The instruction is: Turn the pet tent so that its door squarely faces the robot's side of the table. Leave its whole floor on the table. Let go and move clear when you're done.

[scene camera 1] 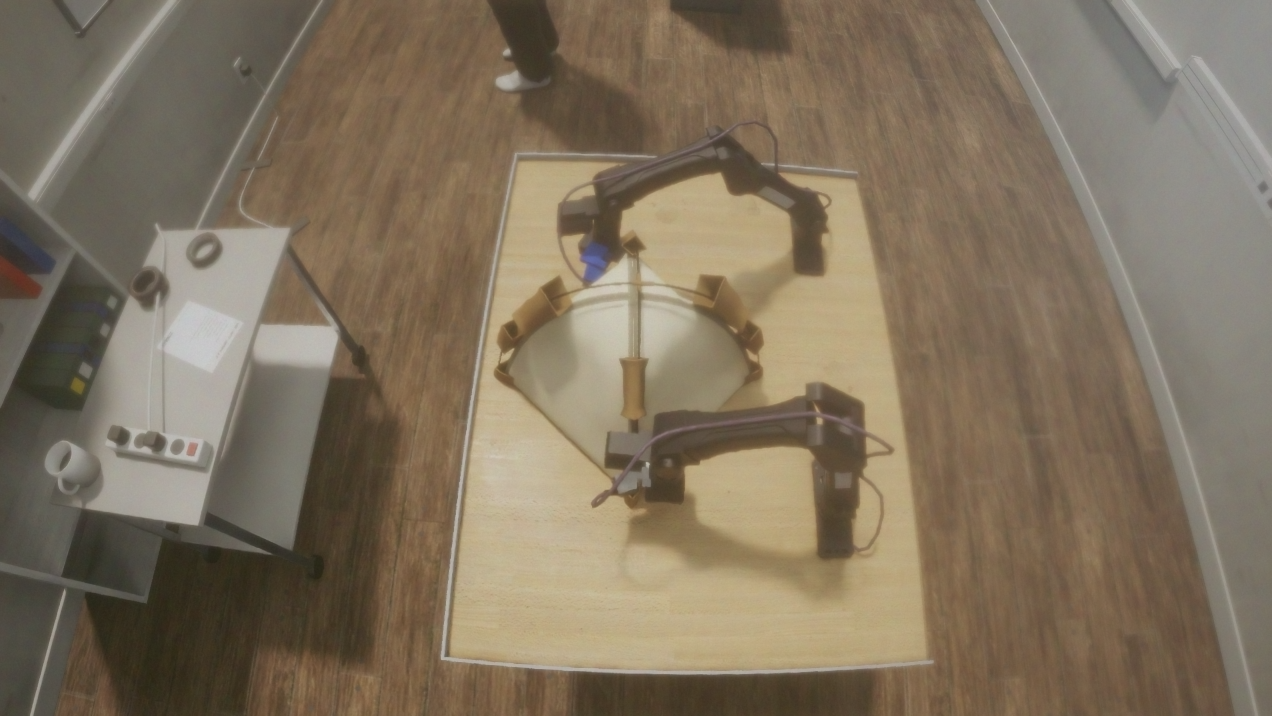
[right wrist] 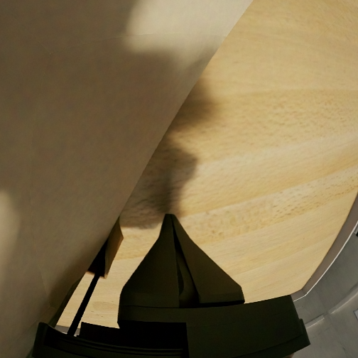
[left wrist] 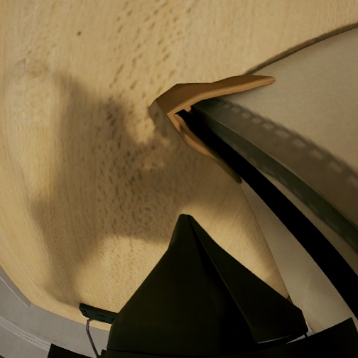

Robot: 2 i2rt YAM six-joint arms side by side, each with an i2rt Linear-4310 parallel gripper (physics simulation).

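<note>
The cream pet tent [scene camera 1: 560, 373] [left wrist: 320, 95] [right wrist: 85, 110] stands near the table's middle with brown pole sleeves and corner patches. One corner points up and one down in scene camera 1. Its door does not show, so its facing cannot be read directly. My left gripper [left wrist: 182, 222] is shut and empty, pointing down close to the tent's lower corner, beside the brown corner patch [left wrist: 175, 100]. My right gripper [right wrist: 168, 219] is shut and empty, low beside the tent's upper-left side; its fingertips are hidden in scene camera 1. Whether either gripper touches the cloth cannot be told.
The wooden table [scene camera 1: 551, 587] has a pale raised edge at the left, top and bottom. The left arm [scene camera 1: 738, 431] reaches across the tent's lower right side. The right arm [scene camera 1: 667, 182] arches above the tent's top corner. A side desk [scene camera 1: 249, 266] stands apart at the left.
</note>
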